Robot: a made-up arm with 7 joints. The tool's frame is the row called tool.
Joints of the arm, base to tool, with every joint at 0 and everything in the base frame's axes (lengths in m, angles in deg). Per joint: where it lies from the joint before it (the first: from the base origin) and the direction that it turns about. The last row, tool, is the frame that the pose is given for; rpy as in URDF.
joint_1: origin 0 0 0.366 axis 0 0 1
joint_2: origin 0 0 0 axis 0 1 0
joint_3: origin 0 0 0.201 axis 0 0 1
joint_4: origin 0.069 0 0 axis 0 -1 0
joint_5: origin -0.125 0 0.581 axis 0 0 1
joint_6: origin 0 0 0 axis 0 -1 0
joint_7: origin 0.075 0 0 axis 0 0 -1
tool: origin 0 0 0 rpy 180 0 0
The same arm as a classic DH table. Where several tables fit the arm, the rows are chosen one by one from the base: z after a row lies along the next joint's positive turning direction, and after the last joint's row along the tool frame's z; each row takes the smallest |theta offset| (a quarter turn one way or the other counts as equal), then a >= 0, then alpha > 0; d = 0 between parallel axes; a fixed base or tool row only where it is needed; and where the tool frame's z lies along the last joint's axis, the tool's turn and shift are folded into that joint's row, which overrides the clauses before.
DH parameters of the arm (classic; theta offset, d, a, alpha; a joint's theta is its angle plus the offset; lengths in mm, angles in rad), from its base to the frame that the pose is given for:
joint_1: 0.0000 366.0 0.0 -1.5708
joint_2: 0.0000 0.0 0.0 1.5708
joint_3: 0.0000 201.0 69.0 1.5708
joint_4: 0.0000 0.0 -125.0 -1.5708
joint_5: 0.0000 581.0 0.0 1.5708
joint_6: 0.0000 0.0 75.0 1.5708
joint_7: 0.0000 0.0 0.0 0.0000

